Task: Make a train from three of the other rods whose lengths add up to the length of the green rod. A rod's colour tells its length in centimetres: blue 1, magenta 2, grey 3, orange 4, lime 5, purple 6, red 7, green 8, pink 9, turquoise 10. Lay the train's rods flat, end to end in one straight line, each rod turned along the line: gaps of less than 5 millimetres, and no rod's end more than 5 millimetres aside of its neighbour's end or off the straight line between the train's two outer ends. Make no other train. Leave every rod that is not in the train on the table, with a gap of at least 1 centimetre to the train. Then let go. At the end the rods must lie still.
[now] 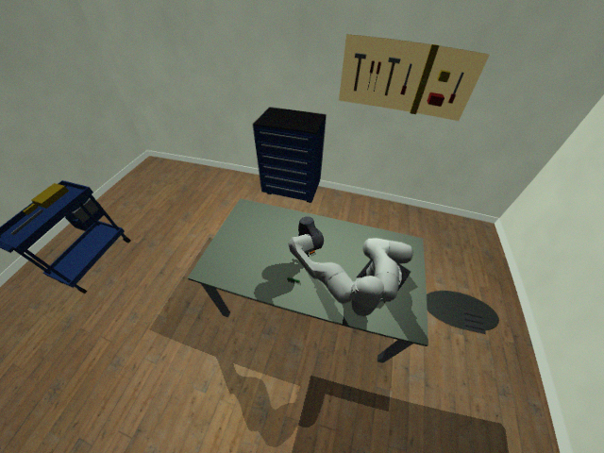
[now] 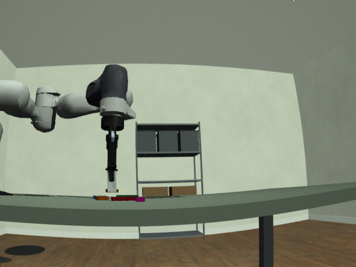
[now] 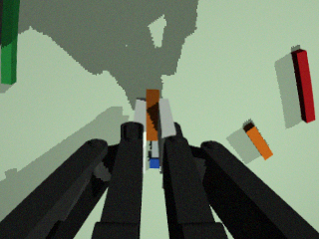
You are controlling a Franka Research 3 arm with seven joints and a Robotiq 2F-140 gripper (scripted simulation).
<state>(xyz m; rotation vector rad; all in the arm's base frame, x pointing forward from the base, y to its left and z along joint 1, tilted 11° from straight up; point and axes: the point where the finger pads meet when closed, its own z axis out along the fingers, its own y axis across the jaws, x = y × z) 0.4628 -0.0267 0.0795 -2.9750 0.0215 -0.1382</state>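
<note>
Now: the grey rod 3 cm behind my hand, 1 cm to the right of it and 5 cm below it. Round my hand: green rod 6 cm ahead, 12 cm to the left, 5 cm below; then red rod 2 cm ahead, 14 cm to the right, 5 cm below; then blue rod 6 cm behind, 5 cm below.
</note>
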